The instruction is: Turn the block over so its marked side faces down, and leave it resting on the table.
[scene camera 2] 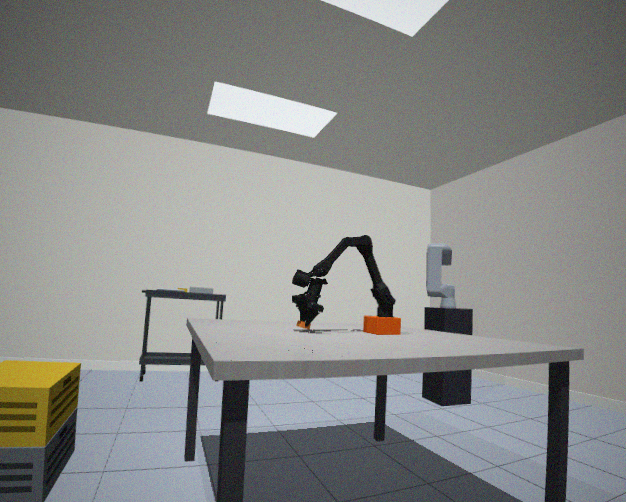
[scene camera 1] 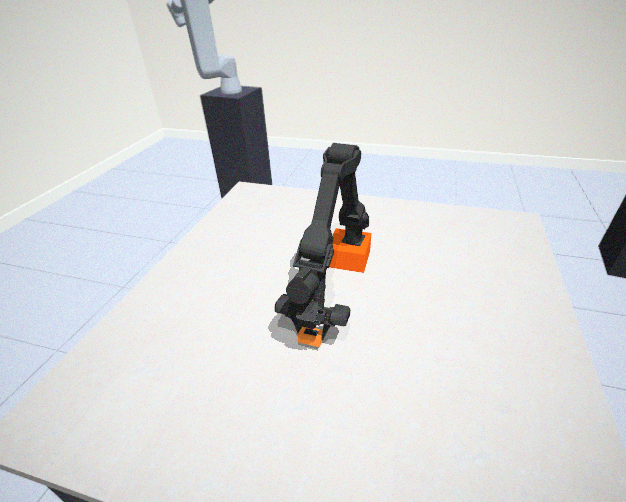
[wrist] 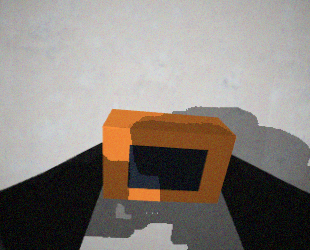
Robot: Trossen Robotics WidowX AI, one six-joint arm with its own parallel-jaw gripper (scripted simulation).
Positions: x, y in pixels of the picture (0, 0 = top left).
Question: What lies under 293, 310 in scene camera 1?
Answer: My gripper.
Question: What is my gripper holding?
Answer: An orange block.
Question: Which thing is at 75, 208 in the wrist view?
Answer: My gripper.
